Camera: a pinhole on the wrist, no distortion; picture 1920 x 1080 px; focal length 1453.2 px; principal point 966.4 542.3 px. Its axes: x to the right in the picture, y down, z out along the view. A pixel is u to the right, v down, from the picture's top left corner.
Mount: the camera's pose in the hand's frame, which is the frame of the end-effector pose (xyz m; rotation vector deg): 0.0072 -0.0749 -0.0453 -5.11 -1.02 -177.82
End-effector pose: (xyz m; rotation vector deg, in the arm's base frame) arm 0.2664 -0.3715 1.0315 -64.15 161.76 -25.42
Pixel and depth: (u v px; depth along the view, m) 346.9 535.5 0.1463
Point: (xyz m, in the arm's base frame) 0.2724 -0.4962 0.9622
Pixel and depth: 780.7 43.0 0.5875
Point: 0.1887 -0.4783 0.4847
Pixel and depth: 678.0 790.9 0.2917
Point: 0.3256 -0.5689 0.8372
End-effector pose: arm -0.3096 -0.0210 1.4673 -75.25 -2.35 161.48
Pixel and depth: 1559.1 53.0 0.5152
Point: -0.5631 -0.1303 1.9091
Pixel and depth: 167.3 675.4 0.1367
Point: -0.4329 0.0646 1.4571
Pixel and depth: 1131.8 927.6 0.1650
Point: -0.3998 0.0949 1.5498
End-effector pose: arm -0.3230 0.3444 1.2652 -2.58 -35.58 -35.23
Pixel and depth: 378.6 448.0 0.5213
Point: -0.4259 0.2939 1.7772
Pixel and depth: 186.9 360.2 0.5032
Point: -0.3606 0.2848 1.7954
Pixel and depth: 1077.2 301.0 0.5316
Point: -0.5756 0.4692 1.6627
